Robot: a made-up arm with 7 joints. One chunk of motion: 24 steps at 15 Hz.
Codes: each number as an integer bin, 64 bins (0 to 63) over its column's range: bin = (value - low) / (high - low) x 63, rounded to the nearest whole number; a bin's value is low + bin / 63 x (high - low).
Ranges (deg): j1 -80.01..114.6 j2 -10..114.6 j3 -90.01..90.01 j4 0..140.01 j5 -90.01..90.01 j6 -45.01..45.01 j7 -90.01..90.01
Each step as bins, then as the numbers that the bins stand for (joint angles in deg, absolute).
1 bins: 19 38 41 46 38 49 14
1 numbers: -21.32 65.16 27.15 102.23 18.57 25.01 -50.01
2 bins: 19 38 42 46 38 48 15
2 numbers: -21.32 65.16 30.00 102.23 18.57 23.58 -47.15
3 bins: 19 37 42 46 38 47 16
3 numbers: -21.32 63.18 30.00 102.23 18.57 22.15 -44.29
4 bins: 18 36 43 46 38 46 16
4 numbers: -24.41 61.20 32.86 102.23 18.57 20.72 -44.29
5 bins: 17 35 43 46 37 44 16
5 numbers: -27.50 59.22 32.86 102.23 15.72 17.86 -44.29
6 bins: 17 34 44 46 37 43 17
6 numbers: -27.50 57.24 35.72 102.23 15.72 16.43 -41.43
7 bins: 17 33 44 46 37 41 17
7 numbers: -27.50 55.27 35.72 102.23 15.72 13.57 -41.43
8 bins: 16 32 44 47 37 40 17
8 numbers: -30.59 53.29 35.72 104.45 15.72 12.15 -41.43
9 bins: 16 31 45 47 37 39 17
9 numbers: -30.59 51.31 38.58 104.45 15.72 10.72 -41.43
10 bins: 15 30 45 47 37 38 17
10 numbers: -33.67 49.33 38.58 104.45 15.72 9.29 -41.43
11 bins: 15 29 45 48 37 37 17
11 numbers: -33.67 47.36 38.58 106.67 15.72 7.86 -41.43
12 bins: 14 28 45 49 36 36 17
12 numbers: -36.76 45.38 38.58 108.90 12.86 6.43 -41.43
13 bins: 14 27 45 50 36 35 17
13 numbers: -36.76 43.40 38.58 111.12 12.86 5.00 -41.43
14 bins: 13 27 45 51 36 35 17
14 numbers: -39.85 43.40 38.58 113.34 12.86 5.00 -41.43
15 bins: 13 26 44 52 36 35 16
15 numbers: -39.85 41.42 35.72 115.56 12.86 5.00 -44.29
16 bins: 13 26 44 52 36 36 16
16 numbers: -39.85 41.42 35.72 115.56 12.86 6.43 -44.29
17 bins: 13 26 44 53 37 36 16
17 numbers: -39.85 41.42 35.72 117.79 15.72 6.43 -44.29
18 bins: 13 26 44 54 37 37 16
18 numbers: -39.85 41.42 35.72 120.01 15.72 7.86 -44.29
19 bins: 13 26 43 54 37 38 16
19 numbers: -39.85 41.42 32.86 120.01 15.72 9.29 -44.29
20 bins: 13 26 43 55 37 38 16
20 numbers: -39.85 41.42 32.86 122.23 15.72 9.29 -44.29
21 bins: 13 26 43 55 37 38 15
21 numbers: -39.85 41.42 32.86 122.23 15.72 9.29 -47.15
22 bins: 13 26 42 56 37 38 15
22 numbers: -39.85 41.42 30.00 124.45 15.72 9.29 -47.15
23 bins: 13 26 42 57 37 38 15
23 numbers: -39.85 41.42 30.00 126.68 15.72 9.29 -47.15
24 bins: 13 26 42 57 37 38 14
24 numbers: -39.85 41.42 30.00 126.68 15.72 9.29 -50.01
